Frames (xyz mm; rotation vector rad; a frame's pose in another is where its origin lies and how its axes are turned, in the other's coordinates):
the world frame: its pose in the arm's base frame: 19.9 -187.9 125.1 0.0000 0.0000 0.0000
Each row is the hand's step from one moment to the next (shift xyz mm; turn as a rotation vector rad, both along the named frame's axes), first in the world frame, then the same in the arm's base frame.
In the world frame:
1: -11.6 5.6 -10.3 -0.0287 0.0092 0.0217
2: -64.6 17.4 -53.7 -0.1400 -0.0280 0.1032
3: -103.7 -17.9 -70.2 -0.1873 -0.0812 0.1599
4: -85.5 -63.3 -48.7 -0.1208 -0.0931 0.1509
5: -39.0 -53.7 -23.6 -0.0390 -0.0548 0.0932
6: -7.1 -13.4 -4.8 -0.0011 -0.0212 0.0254
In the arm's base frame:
1: -11.6 5.6 -10.3 -0.0287 0.0092 0.0217
2: -64.6 17.4 -53.7 -0.1400 -0.0280 0.1032
3: -103.7 -17.9 -70.2 -0.1873 -0.0812 0.1599
4: -85.5 -63.3 -48.7 -0.1208 -0.0931 0.1509
5: -39.0 -53.7 -23.6 -0.0390 -0.0548 0.0932
6: -7.1 -13.4 -4.8 -0.0011 -0.0212 0.0254

